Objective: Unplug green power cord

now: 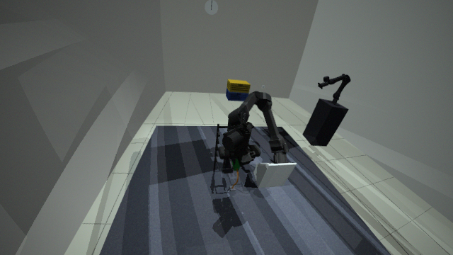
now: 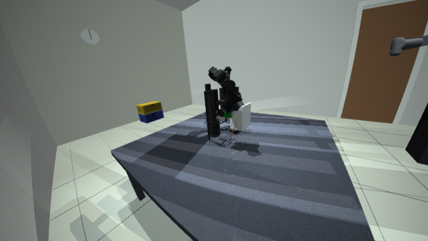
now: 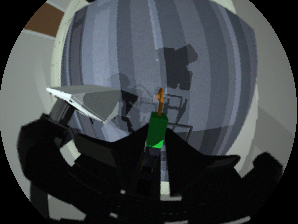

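Now: the green plug 10 mm ahead of my gripper tip and 20 mm to the right of it.
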